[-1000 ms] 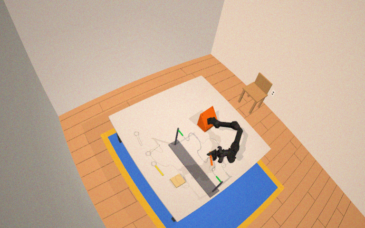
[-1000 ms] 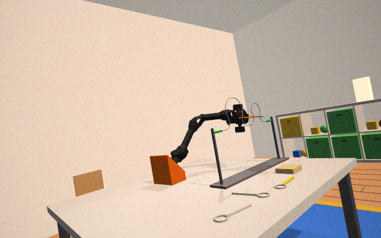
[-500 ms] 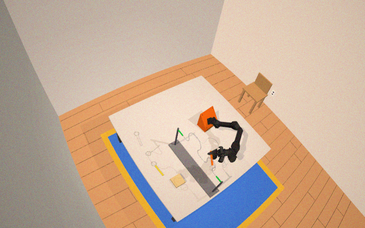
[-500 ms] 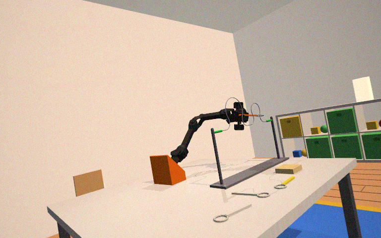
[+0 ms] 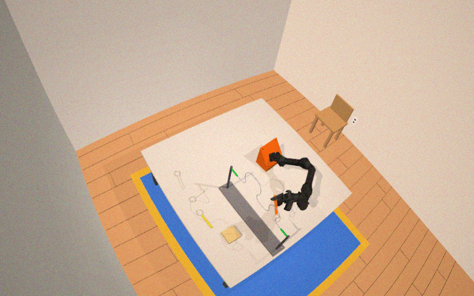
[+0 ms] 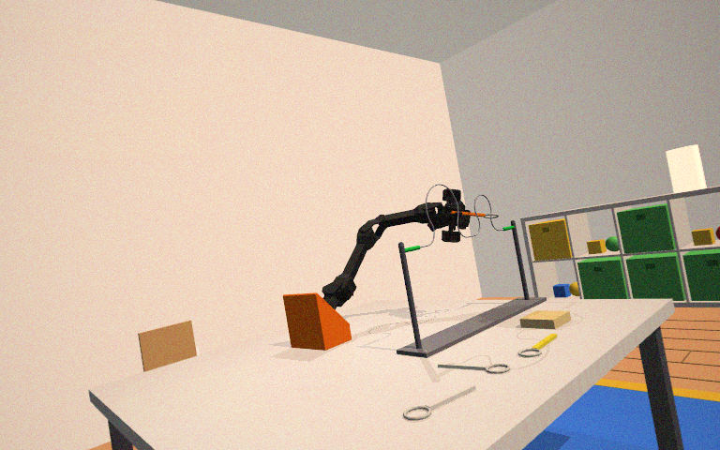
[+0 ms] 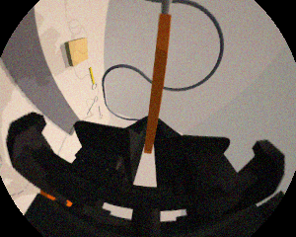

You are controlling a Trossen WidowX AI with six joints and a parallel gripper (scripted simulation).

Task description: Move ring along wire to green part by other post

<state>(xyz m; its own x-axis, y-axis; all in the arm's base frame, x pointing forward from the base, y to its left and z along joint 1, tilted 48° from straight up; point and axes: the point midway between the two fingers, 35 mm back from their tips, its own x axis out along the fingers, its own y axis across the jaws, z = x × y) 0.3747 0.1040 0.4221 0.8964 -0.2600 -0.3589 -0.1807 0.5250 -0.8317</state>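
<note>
The ring with orange handle lies 8 cm to the left of my gripper tip, 2 cm below it and 1 cm ahead of it. Also, from my gripper tip: tan block: 35 cm below, 23 cm ahead, 1 cm to the right; then yellow-handled ring: 36 cm below, 33 cm ahead, 22 cm to the right.
</note>
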